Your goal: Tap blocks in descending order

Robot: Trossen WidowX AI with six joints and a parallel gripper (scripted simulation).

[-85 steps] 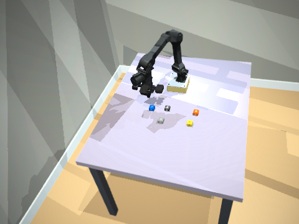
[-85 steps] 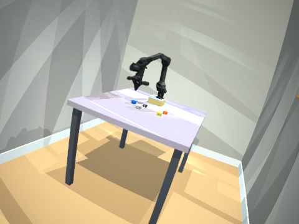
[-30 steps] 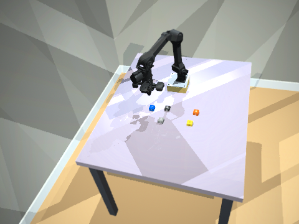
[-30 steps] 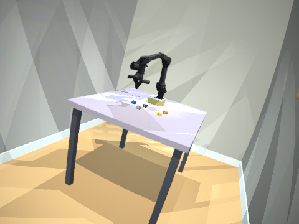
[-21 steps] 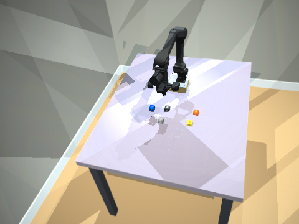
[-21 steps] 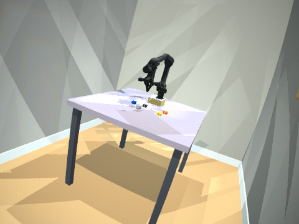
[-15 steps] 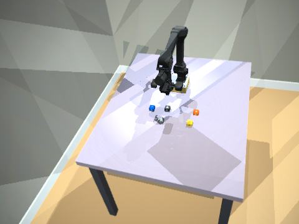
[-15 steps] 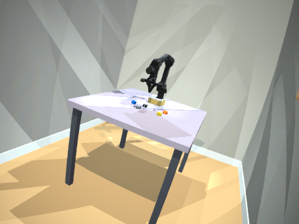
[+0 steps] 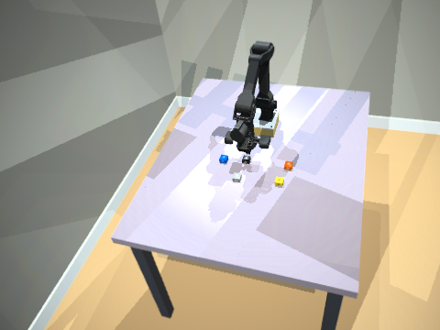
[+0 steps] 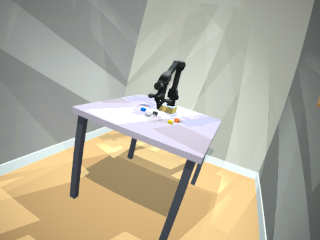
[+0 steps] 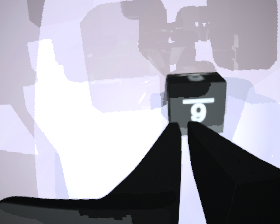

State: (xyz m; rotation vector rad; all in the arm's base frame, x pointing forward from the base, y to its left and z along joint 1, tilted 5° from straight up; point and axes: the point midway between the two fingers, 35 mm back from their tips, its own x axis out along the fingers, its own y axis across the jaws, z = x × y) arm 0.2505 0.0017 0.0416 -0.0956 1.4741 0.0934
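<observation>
Now: gripper tip 1 cm to the left of the dark grey block and 4 cm above it. The rest, counted from my gripper tip: orange block (2 cm behind, 17 cm to the left, 4 cm below); then blue block (3 cm ahead, 11 cm to the right, 4 cm below); then yellow block (8 cm ahead, 16 cm to the left, 4 cm below).
</observation>
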